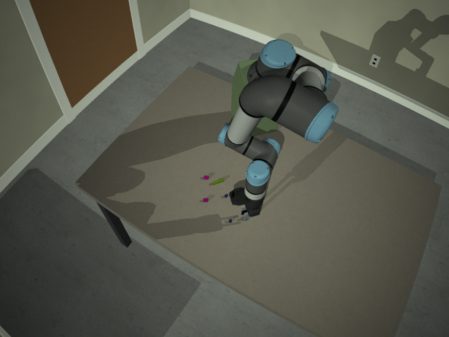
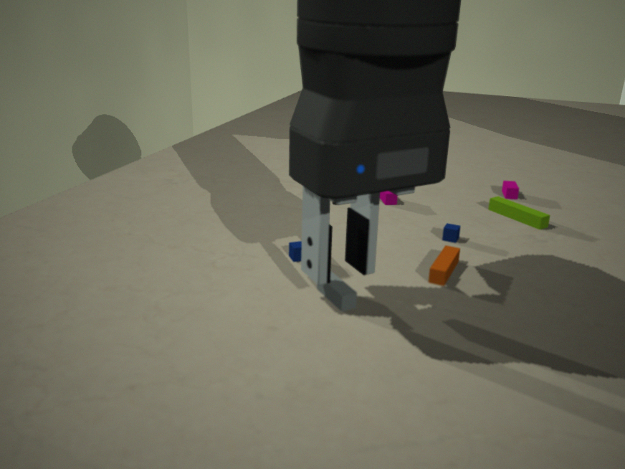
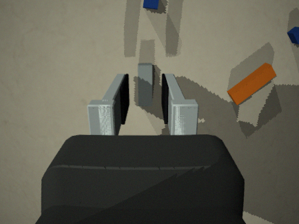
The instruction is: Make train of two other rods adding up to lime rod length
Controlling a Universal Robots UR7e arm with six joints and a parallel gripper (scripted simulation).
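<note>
My hand is 3 cm above the grey rod. From my hand the other things lie so: lime rod (7 cm behind, 19 cm to the right, 3 cm below); orange rod (5 cm behind, 7 cm to the right, 3 cm below).
</note>
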